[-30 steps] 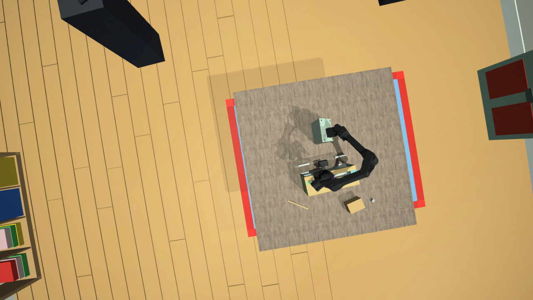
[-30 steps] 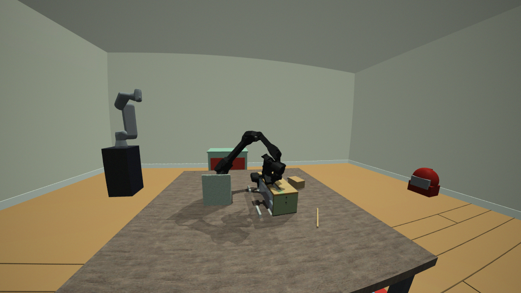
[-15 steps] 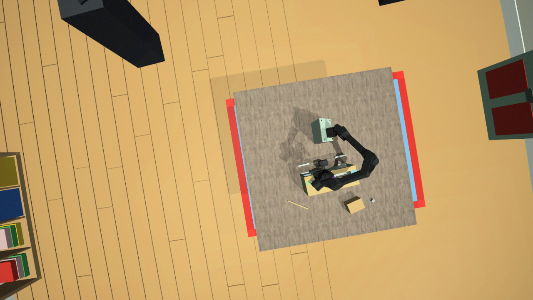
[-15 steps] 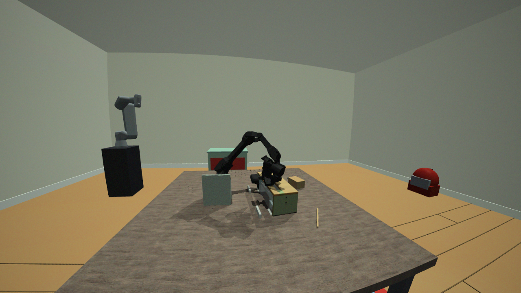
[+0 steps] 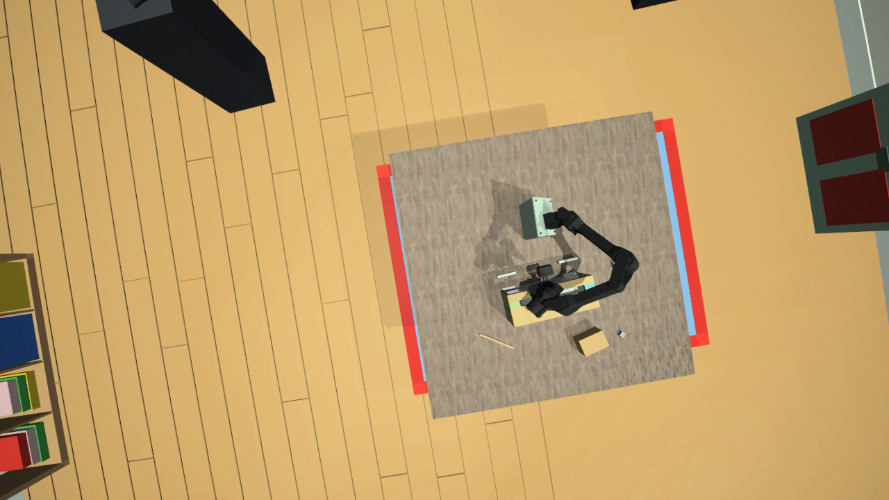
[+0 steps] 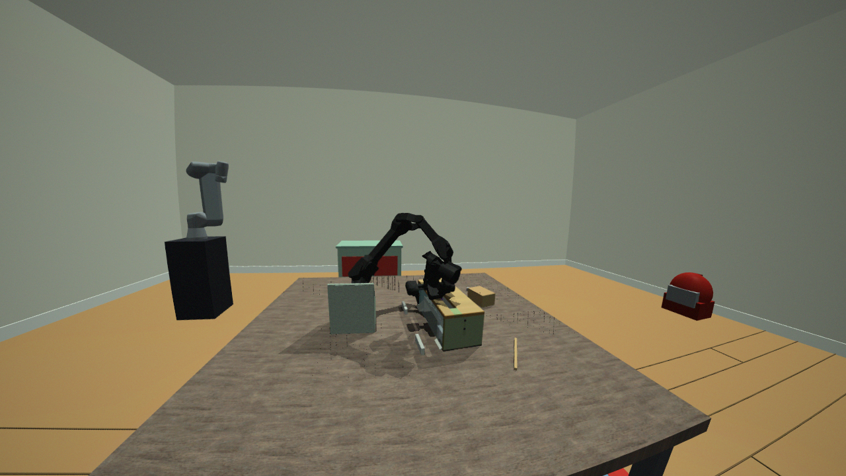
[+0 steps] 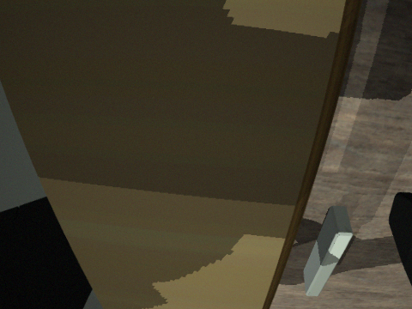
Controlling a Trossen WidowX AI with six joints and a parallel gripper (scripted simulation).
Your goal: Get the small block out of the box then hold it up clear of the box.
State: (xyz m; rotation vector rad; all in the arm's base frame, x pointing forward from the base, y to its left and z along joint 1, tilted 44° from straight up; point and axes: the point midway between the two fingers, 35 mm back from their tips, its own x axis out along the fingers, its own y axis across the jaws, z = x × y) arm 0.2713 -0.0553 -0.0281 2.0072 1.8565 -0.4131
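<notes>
Now: the small purple block 5 cm ahead of my gripper tip and 2 cm to the left of it. Also, from my gripper tip: clear-fronted box 3 cm below, 3 cm ahead, 1 cm to the right; thin wooden stick 27 cm to the right, 23 cm ahead, 9 cm below; tan box 33 cm ahead, 15 cm to the left, 6 cm below.
</notes>
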